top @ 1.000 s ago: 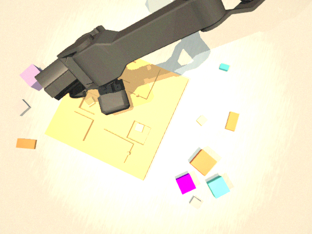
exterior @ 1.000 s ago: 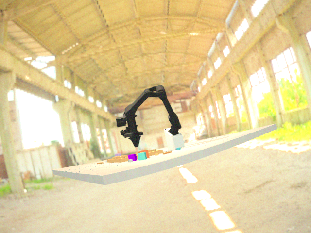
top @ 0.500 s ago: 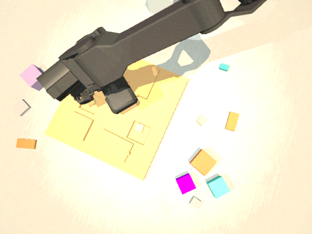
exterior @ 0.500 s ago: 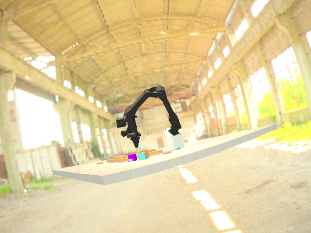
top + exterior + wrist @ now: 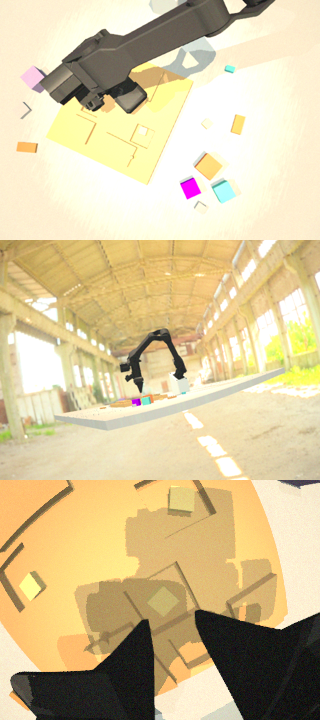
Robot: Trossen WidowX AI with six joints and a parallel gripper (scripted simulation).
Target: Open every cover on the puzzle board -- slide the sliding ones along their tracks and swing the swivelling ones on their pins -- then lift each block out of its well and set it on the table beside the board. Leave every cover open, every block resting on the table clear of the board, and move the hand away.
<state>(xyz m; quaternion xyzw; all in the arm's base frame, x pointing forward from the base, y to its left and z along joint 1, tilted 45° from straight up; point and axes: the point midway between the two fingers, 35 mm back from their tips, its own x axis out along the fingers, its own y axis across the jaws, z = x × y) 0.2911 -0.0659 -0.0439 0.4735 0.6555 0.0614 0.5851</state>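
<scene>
Now: the yellow puzzle board 4 cm below my gripper tip, 4 cm ahead of it and 1 cm to the right of it. Also, from my gripper tip: orange cube (26 cm to the left, 15 cm ahead, 4 cm below); lilac block (23 cm to the right, 4 cm below, 2 cm ahead); cyan piece (27 cm to the left, 12 cm behind, 5 cm below).
</scene>
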